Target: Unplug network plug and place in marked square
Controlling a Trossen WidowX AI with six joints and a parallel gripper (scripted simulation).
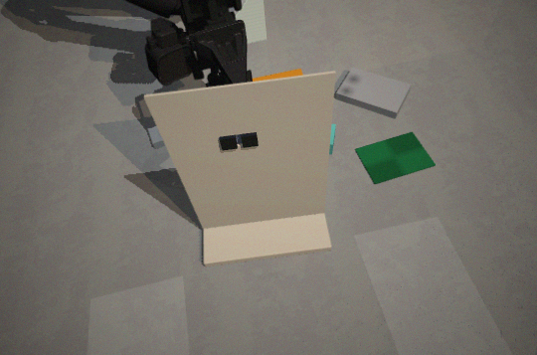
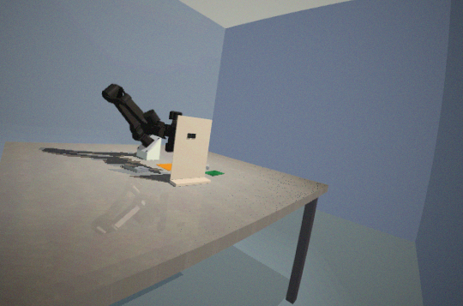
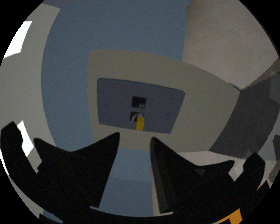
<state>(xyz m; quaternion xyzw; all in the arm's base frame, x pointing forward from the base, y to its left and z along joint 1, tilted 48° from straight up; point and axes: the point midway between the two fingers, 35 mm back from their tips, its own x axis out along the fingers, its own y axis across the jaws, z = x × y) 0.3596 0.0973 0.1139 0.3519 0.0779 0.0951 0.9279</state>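
My gripper tip is 18 cm past the orange marked square, 5 cm to the right of it and 19 cm above it. The rest, counted from my gripper tip: green square (2 cm behind, 21 cm to the left, 19 cm below); beige upright panel (6 cm ahead, 1 cm to the right, 7 cm below); teal piece (7 cm behind, 11 cm to the left, 18 cm below).
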